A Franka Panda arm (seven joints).
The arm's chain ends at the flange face. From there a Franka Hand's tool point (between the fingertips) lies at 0.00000 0.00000 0.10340 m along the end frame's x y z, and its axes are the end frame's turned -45 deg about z.
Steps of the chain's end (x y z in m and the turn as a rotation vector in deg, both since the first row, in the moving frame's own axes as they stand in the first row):
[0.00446 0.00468 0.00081 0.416 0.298 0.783]
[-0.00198 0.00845 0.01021 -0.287 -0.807 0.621]
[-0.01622 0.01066 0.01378 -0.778 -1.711 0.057]
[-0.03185 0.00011 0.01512 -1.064 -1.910 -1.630]
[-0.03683 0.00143 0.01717 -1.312 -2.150 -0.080]
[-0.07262 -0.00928 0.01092 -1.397 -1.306 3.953]
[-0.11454 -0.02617 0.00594 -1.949 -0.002 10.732]
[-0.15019 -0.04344 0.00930 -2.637 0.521 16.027]
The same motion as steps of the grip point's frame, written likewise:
[0.00076 0.00632 0.00081 0.083 0.505 0.783]
[-0.00877 0.00390 0.01020 0.368 -0.774 0.621]
[-0.02218 -0.00512 0.01372 0.660 -1.760 0.057]
[-0.02641 -0.02347 0.01504 0.598 -2.103 -1.630]
[-0.03147 -0.02610 0.01707 0.593 -2.448 -0.080]
[-0.04824 -0.05791 0.01086 -0.064 -1.911 3.953]
[-0.06519 -0.09726 0.00588 -1.377 -1.380 10.732]
[-0.07871 -0.13332 0.00919 -2.233 -1.496 16.027]

